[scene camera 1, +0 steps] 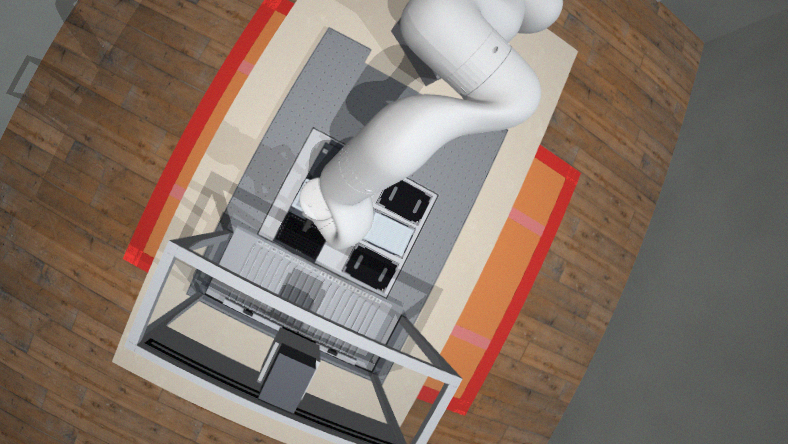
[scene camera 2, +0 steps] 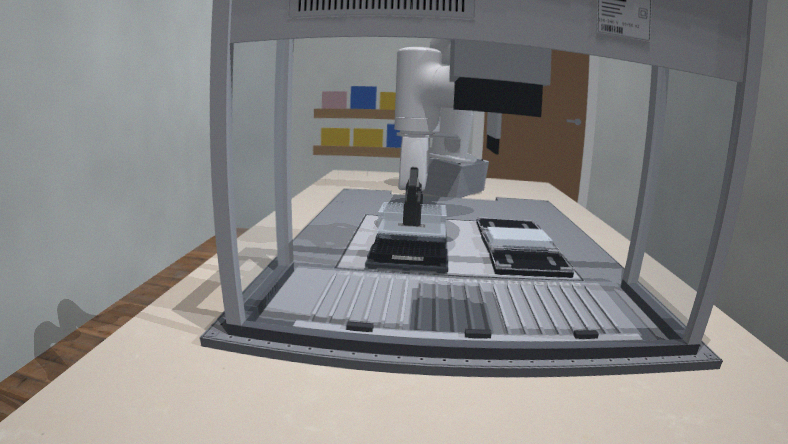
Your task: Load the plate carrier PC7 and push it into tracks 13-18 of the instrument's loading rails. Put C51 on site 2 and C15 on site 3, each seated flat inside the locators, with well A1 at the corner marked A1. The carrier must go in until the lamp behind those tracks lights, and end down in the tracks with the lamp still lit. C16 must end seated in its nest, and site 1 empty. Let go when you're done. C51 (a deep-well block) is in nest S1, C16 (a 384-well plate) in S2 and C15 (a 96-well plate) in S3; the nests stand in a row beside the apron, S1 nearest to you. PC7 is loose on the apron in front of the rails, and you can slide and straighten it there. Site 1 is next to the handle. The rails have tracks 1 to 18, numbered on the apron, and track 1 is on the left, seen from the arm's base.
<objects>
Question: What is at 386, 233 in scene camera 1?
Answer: A plate C16.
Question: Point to a black plate C15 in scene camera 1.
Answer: At 294, 223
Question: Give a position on a nest S1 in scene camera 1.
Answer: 406, 196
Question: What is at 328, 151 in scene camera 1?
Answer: A plate carrier PC7.
</objects>
